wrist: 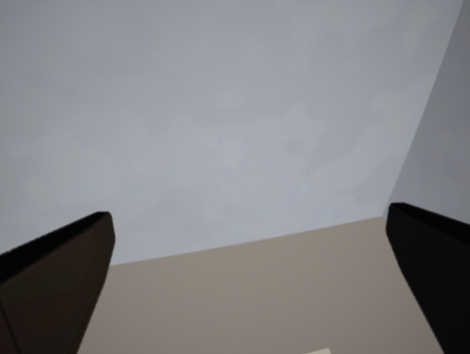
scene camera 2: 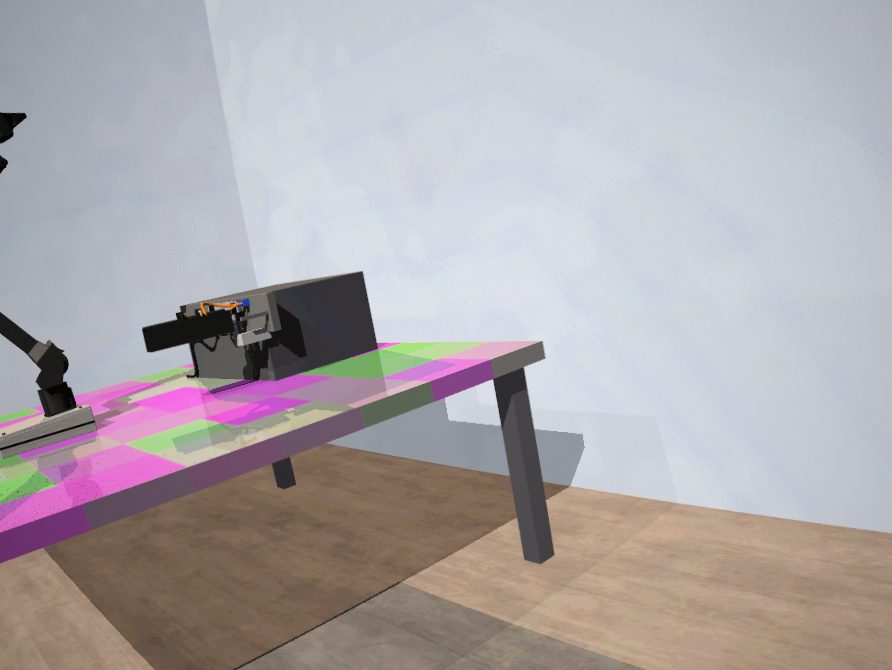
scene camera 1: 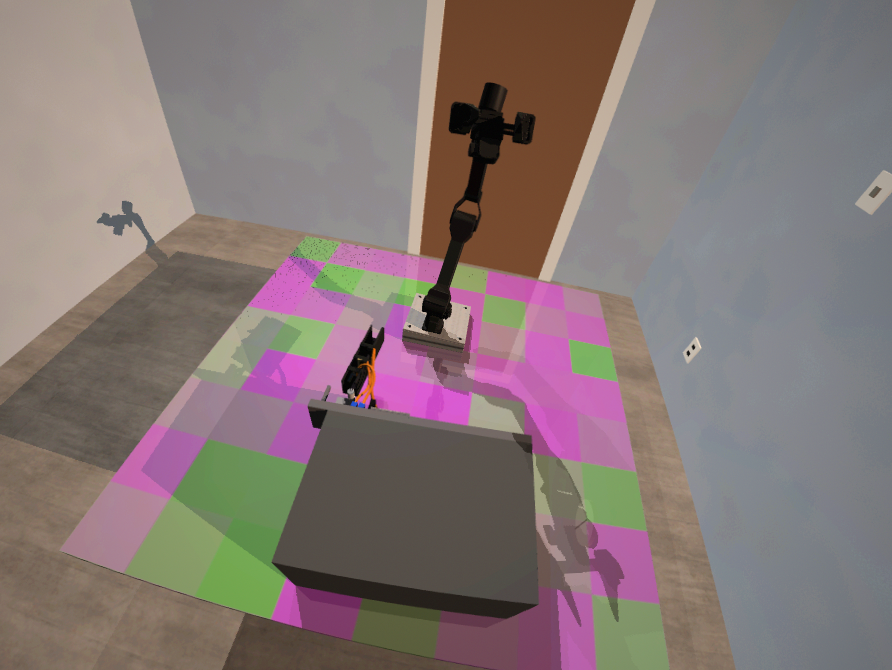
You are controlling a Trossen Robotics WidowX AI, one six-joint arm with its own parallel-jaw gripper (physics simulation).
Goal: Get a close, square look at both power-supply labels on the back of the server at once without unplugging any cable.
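Frame: origin at the arm's base, x ahead, y left, z up, level; centimetres.
Where they show: gripper, fingertip midpoint: [wrist: 251, 222] [scene camera 2: 18, 120] [scene camera 1: 500, 117]; arm's base at its link origin: [scene camera 2: 60, 412] [scene camera 1: 432, 325].
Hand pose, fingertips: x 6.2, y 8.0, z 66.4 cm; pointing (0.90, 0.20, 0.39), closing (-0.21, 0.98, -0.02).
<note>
Each offset is from my fingertips to the top centre of the thing. "*": to the spot under its first point. Level surfaces: height alone.
The dark grey server [scene camera 1: 411, 504] [scene camera 2: 324, 324] stands on the table. Its back, with orange cables {* dz -55.3, dx +28.2, dy -17.4 cm} [scene camera 1: 372, 378] [scene camera 2: 216, 306], blue plugs {dz -51.2, dx +39.9, dy -18.1 cm} [scene camera 1: 357, 405] [scene camera 2: 243, 303] and black cables, faces the arm's base side. A long black bracket {dz -50.6, dx +24.1, dy -21.1 cm} [scene camera 1: 359, 364] [scene camera 2: 180, 333] sticks out from the back. My gripper [scene camera 1: 493, 124] [wrist: 251, 222] is raised high above the base, well away from the server, open and empty. Parts of it show at the left edge of scene camera 2. The wrist view shows plain room surfaces between the fingers. The power-supply labels cannot be made out in any view.
The arm's pale base plate [scene camera 1: 461, 328] [scene camera 2: 50, 434] sits on the pink and green table {dz -71.1 cm} [scene camera 1: 245, 468] [scene camera 2: 374, 364] near the server's back. A brown door [scene camera 1: 576, 43] stands behind the arm. A wall [scene camera 1: 778, 324] with an outlet [scene camera 1: 691, 349] is at the right.
</note>
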